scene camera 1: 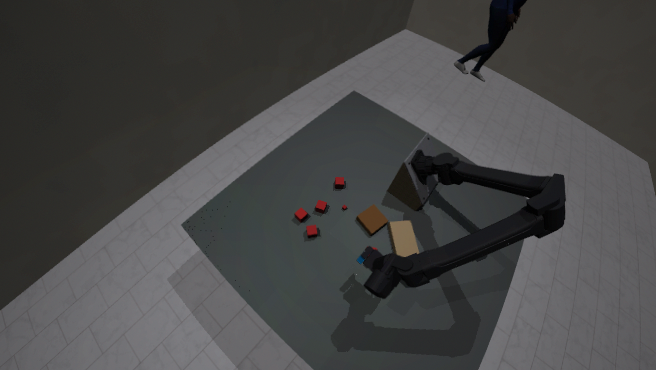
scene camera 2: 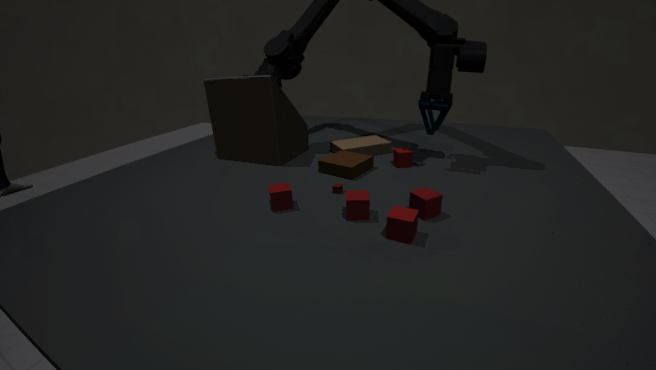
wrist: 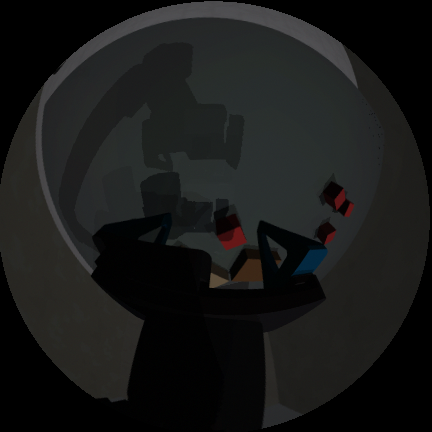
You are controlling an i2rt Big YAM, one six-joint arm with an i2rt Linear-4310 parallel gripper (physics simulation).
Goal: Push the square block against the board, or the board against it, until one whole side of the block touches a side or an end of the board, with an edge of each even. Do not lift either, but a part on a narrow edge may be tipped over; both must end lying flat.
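Places are measured from the arm's base along level axes (x ahead, y left, z up), in millimetres.
Pixels of known places: gripper, fingertip midpoint: (scene camera 1: pixel 371 268) (scene camera 2: pixel 432 132) (wrist: pixel 214 221); arm's base, origin of the base link: (scene camera 1: pixel 419 166) (scene camera 2: pixel 261 94).
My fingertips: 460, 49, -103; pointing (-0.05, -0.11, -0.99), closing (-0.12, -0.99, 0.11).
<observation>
For each thing: its top centre in the pictures, then the offset to it from my fingertips, as dx, dy, dz.
- square block, middle of its top: (scene camera 2: pixel 346 158) (wrist: pixel 255 271) (scene camera 1: pixel 372 218) -204, -99, -53
- board, middle of its top: (wrist: pixel 193 277) (scene camera 2: pixel 360 141) (scene camera 1: pixel 404 238) -206, +60, -53
- red cube, middle of its top: (wrist: pixel 232 238) (scene camera 2: pixel 403 150) -69, -29, -44
- tiny cube, middle of its top: (scene camera 2: pixel 337 185) (scene camera 1: pixel 344 206) -183, -232, -68
The square block (scene camera 1: pixel 372 219) (scene camera 2: pixel 346 165) (wrist: pixel 248 269), orange-brown, lies flat. The board (scene camera 1: pixel 403 237) (scene camera 2: pixel 362 145) (wrist: pixel 217 280), light tan and oblong, lies flat beside it. In scene camera 1 the block's right corner is close to the board's upper left corner; the block is turned at an angle to the board, and no whole side meets it. I cannot tell whether the corners touch. My gripper (scene camera 2: pixel 431 132) (wrist: pixel 214 221) is open and empty, pointing down above the table. In scene camera 1 it is left of the board's lower end, its fingers mostly hidden by the wrist.
A red cube (scene camera 1: pixel 375 249) (scene camera 2: pixel 403 157) (wrist: pixel 231 232) lies near the board, below my gripper. Several other red cubes, one tiny cube (scene camera 1: pixel 344 207) (scene camera 2: pixel 337 188) among them, lie beyond the block. A tall wedge-shaped stand (scene camera 1: pixel 404 189) (scene camera 2: pixel 242 120) stands by the arm's base.
</observation>
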